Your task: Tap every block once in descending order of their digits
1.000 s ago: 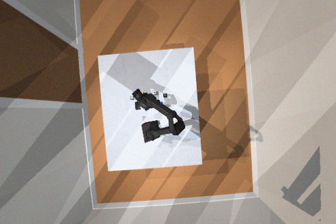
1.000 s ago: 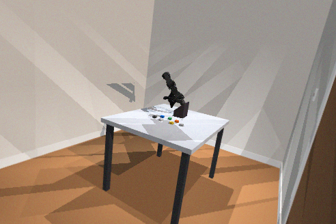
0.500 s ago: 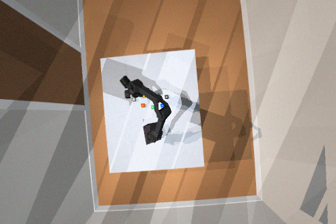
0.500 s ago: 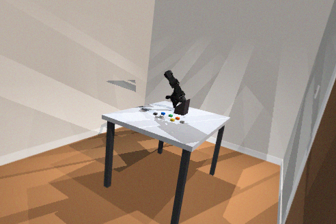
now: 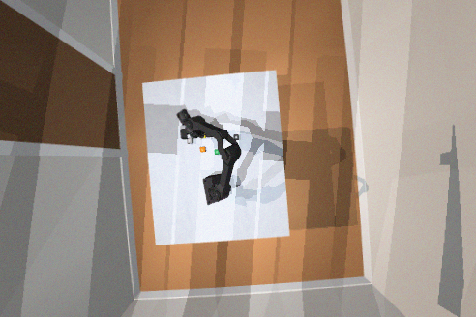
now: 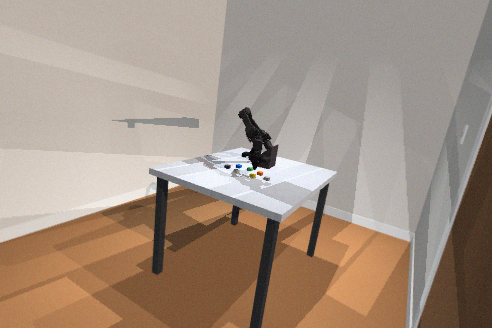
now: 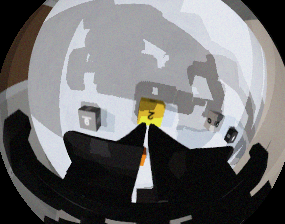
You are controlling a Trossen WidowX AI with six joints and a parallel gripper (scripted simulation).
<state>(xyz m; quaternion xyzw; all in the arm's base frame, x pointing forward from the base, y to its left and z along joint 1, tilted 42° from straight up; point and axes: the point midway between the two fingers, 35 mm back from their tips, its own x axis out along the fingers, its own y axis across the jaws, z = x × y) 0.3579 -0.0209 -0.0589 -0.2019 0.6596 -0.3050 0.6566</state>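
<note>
The yellow block is 40 mm below my gripper tip and 10 mm to the right of it. The rest, counted from my gripper tip: orange block (90 mm behind, 40 mm below, 10 mm to the left); then grey block (90 mm to the left, 40 mm below, 10 mm behind); then small pale block (130 mm to the right, 40 mm below, 10 mm behind).
</note>
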